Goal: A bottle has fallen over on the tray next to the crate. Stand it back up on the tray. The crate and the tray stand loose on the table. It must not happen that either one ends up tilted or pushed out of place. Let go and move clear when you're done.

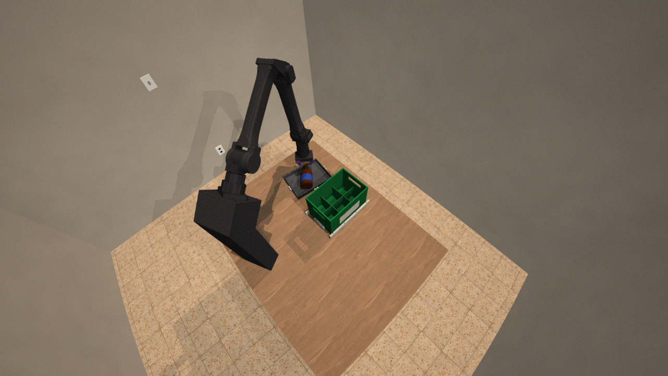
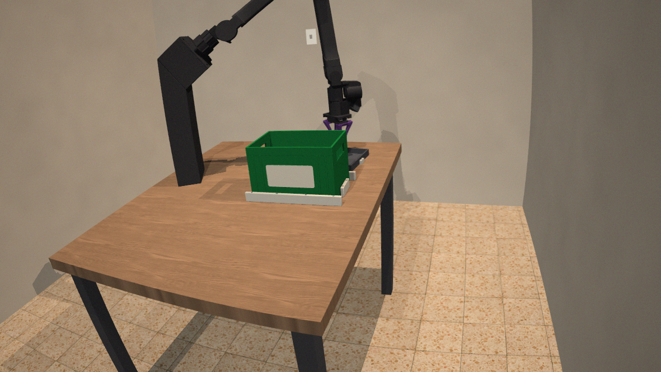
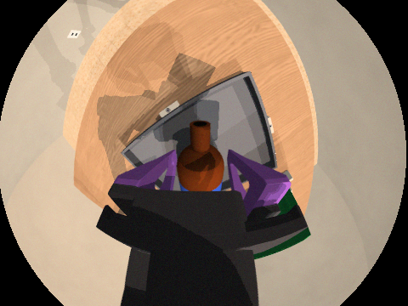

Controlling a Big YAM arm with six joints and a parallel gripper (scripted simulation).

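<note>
Right now my hand is 5 cm to the left of the brown bottle, 4 cm above it and 1 cm past it. Also, from my hand: green crate 31 cm to the right, 11 cm ahead; then tray 7 cm below, 5 cm to the right, 1 cm behind.
</note>
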